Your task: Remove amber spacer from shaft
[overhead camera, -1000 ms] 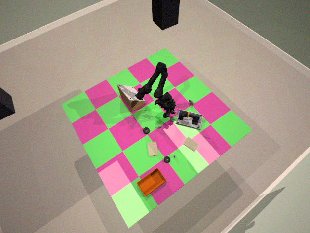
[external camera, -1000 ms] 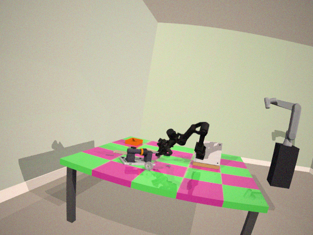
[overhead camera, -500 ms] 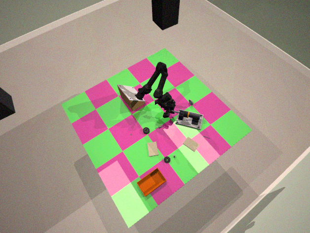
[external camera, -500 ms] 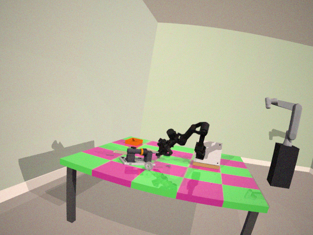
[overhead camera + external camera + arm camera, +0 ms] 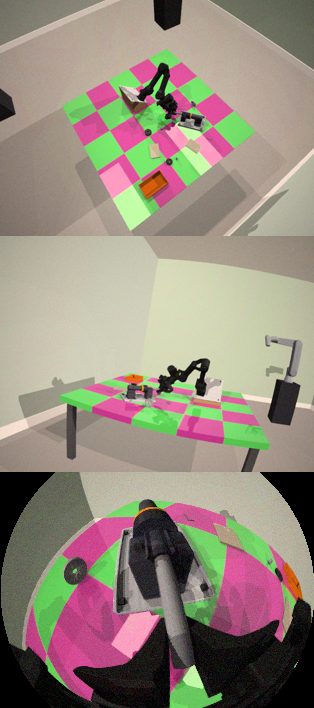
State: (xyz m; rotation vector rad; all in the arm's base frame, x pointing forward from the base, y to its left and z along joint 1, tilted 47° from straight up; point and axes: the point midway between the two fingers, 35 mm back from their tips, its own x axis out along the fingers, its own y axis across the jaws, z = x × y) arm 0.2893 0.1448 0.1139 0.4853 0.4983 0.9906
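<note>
My gripper tip is 50 mm short of the grey shaft, 40 mm to the right of it and 20 mm below it. From my gripper tip the other things lie so: grey gear: 210 mm to the left, 30 mm below, 20 mm behind; then amber spacer: 90 mm ahead, 80 mm to the left, 20 mm above; then orange tray: 480 mm to the right, 400 mm ahead, 50 mm below.
</note>
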